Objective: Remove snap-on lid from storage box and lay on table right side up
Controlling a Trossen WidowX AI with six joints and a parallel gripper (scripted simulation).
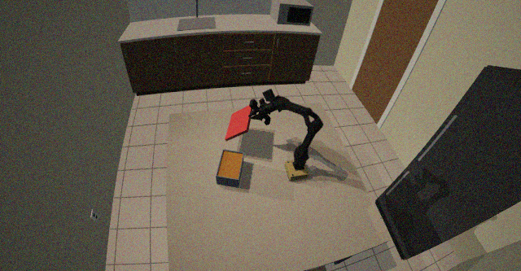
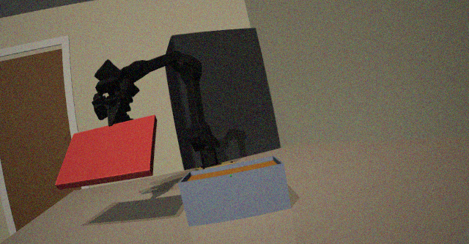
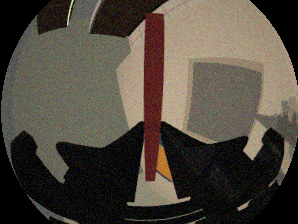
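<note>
The red lid lies 6 cm ahead of my gripper tip, 2 cm to the right of it and 5 cm below it. The rest, counted from my gripper tip: grey-blue storage box (16 cm ahead, 24 cm to the left, 18 cm below).
</note>
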